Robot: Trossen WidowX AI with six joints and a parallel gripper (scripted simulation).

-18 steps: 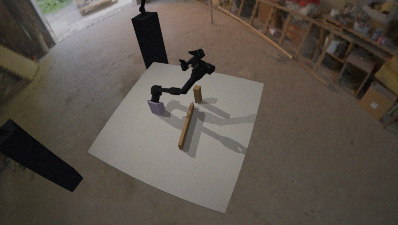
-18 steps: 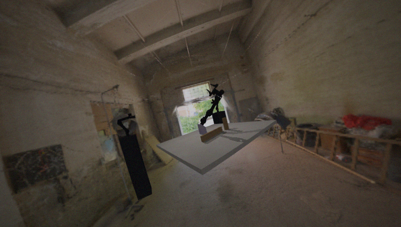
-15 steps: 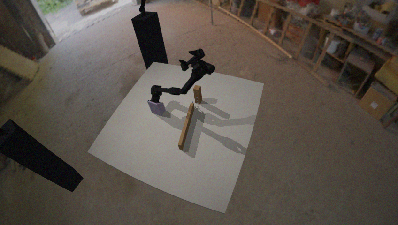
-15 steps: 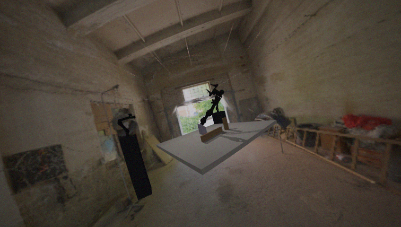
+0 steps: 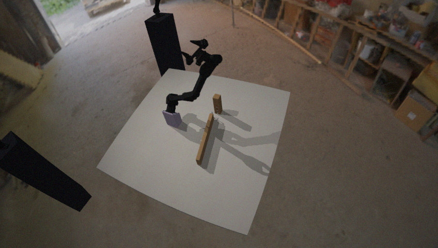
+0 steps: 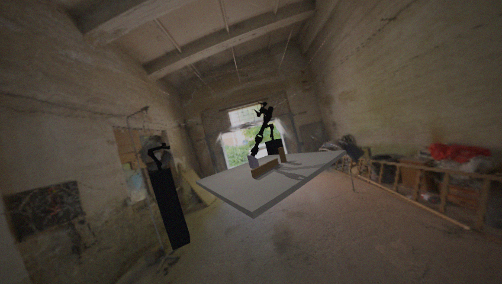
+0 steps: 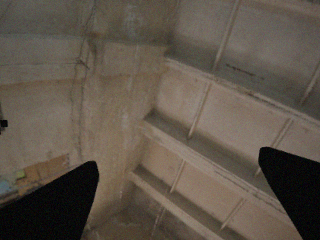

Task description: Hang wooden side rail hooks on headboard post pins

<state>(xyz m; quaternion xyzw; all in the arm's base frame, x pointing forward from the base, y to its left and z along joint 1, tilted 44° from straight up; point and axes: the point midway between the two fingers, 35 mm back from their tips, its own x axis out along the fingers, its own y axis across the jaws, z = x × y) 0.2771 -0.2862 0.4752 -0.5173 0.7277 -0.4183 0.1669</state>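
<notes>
My gripper tip is now 630 mm above the headboard post, 160 mm to the right of it and 60 mm short of it.
</notes>
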